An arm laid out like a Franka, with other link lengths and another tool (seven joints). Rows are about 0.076 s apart.
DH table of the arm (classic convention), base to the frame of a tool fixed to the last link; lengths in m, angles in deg. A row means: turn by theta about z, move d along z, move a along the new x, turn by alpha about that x. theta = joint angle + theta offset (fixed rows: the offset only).
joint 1: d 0.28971  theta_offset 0  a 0  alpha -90
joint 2: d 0  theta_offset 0  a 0  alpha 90
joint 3: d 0.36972  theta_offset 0  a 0.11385  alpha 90
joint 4: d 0  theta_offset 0  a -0.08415  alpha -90
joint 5: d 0.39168  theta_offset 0  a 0  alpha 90
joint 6: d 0  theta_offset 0  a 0.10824  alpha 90
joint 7: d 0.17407  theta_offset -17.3  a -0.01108  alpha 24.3
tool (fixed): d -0.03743  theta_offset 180  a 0  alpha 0
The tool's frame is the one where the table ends.
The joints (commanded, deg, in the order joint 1, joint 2, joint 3, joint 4, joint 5, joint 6, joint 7), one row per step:
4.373 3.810 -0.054 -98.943 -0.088 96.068 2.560
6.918 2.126 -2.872 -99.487 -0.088 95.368 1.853
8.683 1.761 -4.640 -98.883 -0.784 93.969 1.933
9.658 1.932 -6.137 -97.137 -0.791 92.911 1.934
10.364 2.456 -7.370 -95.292 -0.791 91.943 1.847
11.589 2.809 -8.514 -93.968 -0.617 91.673 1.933
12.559 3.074 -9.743 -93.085 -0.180 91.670 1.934
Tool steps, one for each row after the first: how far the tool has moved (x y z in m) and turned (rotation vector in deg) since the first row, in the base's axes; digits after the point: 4 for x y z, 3 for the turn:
-0.0092 -0.0033 0.0126 0.009 -0.441 0.431
-0.0126 -0.0050 0.0198 -0.748 -0.065 0.474
-0.0105 -0.0102 0.0313 -0.789 -0.587 -0.062
-0.0067 -0.0151 0.0400 -0.872 -0.950 -0.513
-0.0034 -0.0132 0.0471 -0.768 -1.659 -0.541
-0.0006 -0.0142 0.0518 -0.408 -2.266 -0.851

